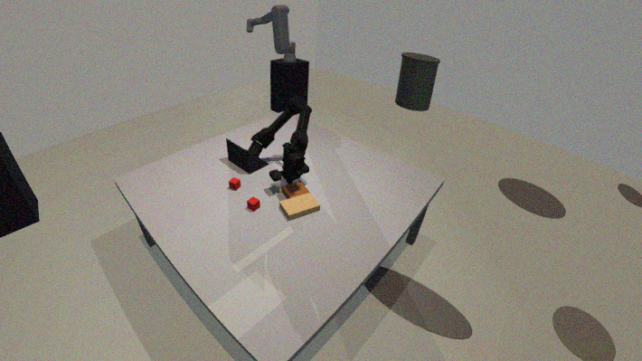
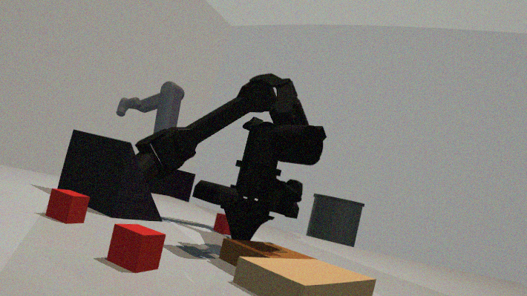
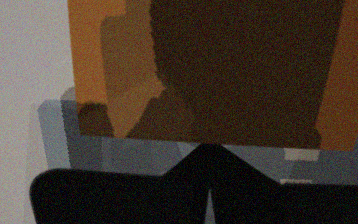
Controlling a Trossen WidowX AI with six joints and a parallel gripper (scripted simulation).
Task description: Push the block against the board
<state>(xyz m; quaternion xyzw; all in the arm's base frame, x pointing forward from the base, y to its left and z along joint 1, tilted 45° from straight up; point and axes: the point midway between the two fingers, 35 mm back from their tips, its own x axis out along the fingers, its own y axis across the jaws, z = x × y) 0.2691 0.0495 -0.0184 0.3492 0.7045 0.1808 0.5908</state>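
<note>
Right now the square block is 60 mm ahead of my gripper tip, 20 mm to the right of it and 10 mm above it. The rest, counted from my gripper tip: board 150 mm ahead, 80 mm to the right, 10 mm above.
</note>
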